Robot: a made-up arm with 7 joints.
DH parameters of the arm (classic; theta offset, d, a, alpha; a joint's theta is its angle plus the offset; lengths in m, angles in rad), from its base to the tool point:
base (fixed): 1.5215 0 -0.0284 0
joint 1: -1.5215 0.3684 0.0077 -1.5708
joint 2: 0 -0.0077 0.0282 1.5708
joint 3: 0 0.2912 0.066 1.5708
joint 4: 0 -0.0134 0.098 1.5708
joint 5: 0 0.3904 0.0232 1.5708
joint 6: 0 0.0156 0.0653 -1.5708
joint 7: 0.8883 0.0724 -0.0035 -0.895
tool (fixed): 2.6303 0.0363 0 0
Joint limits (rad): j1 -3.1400..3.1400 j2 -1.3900..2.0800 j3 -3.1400..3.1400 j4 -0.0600..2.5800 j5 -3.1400..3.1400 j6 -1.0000..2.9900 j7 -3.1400..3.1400
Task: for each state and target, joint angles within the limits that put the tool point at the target. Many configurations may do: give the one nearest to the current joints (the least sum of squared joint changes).
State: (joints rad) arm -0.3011 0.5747 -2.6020 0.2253 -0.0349 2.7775 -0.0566
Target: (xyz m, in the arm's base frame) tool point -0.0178 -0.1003 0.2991
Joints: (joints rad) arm -0.0821 0.2753 -2.3231 -0.0600 0.1725 2.2657 -0.0871
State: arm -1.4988 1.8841 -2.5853 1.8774 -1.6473 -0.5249 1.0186
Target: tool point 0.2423 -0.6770 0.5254
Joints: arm -0.9049 1.9571 -2.9377 2.0176 -1.6440 -0.4638 1.0026
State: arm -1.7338 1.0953 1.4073 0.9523 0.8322 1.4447 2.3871
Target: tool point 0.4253 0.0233 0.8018
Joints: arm -1.4493 0.8228 2.0935 1.3679 0.9127 1.3981 2.4010
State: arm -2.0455 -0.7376 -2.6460 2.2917 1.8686 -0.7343 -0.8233
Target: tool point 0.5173 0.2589 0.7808
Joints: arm -2.5740 -0.6178 -2.8979 2.5359 1.7384 -0.6267 -0.8155
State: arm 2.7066 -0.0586 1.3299 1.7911 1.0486 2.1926 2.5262
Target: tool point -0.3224 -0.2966 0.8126
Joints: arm 2.4788 0.0459 1.2150 1.7878 0.9783 2.4822 2.4875
